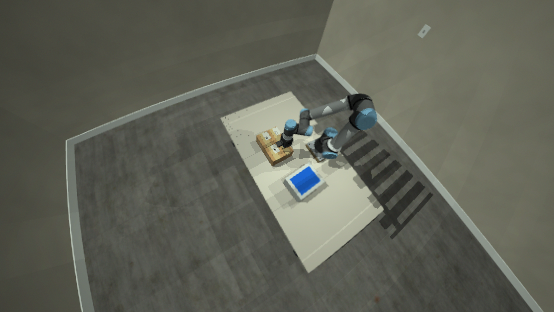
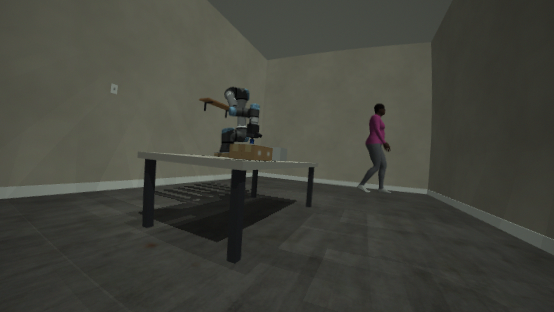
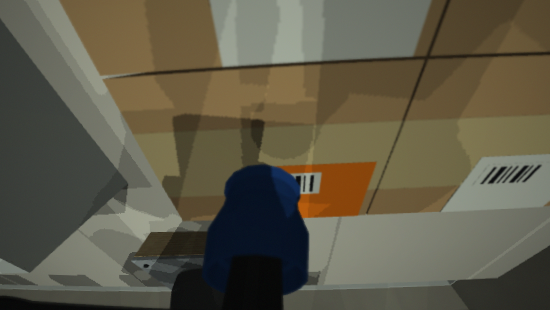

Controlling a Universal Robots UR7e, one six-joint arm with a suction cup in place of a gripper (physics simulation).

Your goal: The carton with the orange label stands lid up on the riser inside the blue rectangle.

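Frame: origin at the arm's base, x ahead, y left, z up, level; centimetres.
Seen in the pictures: end effector, tool point: [image 2: 251,143] [image 3: 262,196]; arm's base, origin of the base link: [image 1: 321,146] [image 2: 227,152].
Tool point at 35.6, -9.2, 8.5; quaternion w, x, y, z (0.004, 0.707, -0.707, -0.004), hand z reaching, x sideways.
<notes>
Pixels of each thing's top centre, then the offset from my tool point to it, as dx, dy, dz. Level surfaces: height alone.
- white table, its level: dz -13.6
- grey riser, middle of its top: [image 1: 305,180] [image 2: 271,147] -2.4, +33.1, -0.6
- blue rectangle, middle of its top: [image 1: 305,180] -2.4, +33.1, -0.6
Several brown cartons [image 1: 271,149] [image 2: 250,151] stand packed together in a square block on the white table [image 1: 329,225] [image 2: 173,156]. The one with the orange label [image 3: 338,189] is the near right carton [image 3: 269,142] [image 1: 287,152], and it stands lid up. My blue suction cup [image 3: 263,184] [image 1: 280,145] [image 2: 251,140] hangs low just above this carton, at the label's left edge, and holds nothing. The grey riser [image 1: 294,190] [image 2: 281,153] with the blue rectangle [image 1: 305,181] stands on the table apart from the cartons, with nothing on it.
The other cartons carry white barcode labels [image 3: 504,181]. The arm's base plate [image 1: 313,149] sits beside the cartons. A person in a pink top [image 2: 375,147] walks at the far wall. A small wooden shelf [image 2: 213,103] hangs on the wall behind the arm.
</notes>
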